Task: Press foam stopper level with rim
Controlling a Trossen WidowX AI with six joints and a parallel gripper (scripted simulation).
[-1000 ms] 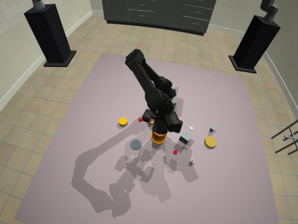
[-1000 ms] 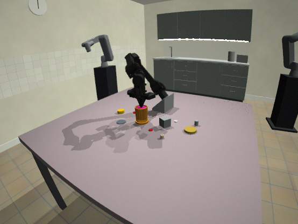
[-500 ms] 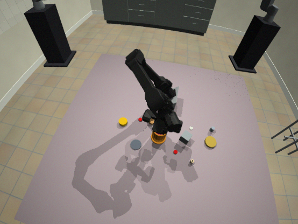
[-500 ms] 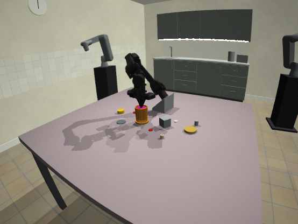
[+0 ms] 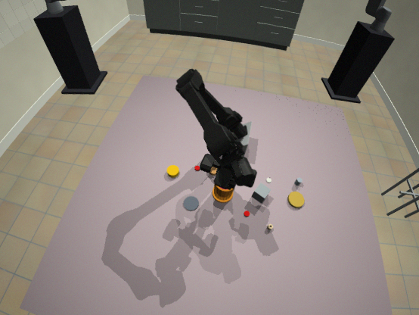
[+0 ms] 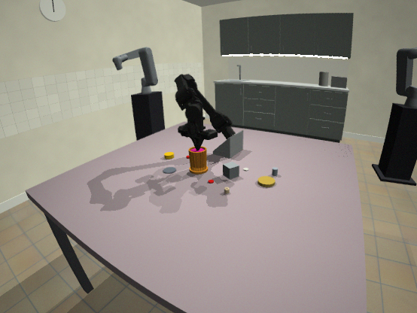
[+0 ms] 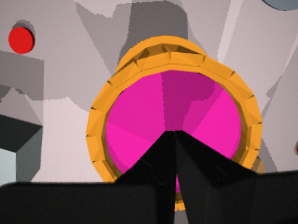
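The magenta foam stopper is 5 cm below my hand. Also, from my hand: grey disc: 13 cm below, 12 cm to the right, 5 cm ahead; red button: 13 cm below, 10 cm to the left, 8 cm ahead; brown disc: 12 cm below, 10 cm behind, 4 cm to the right.
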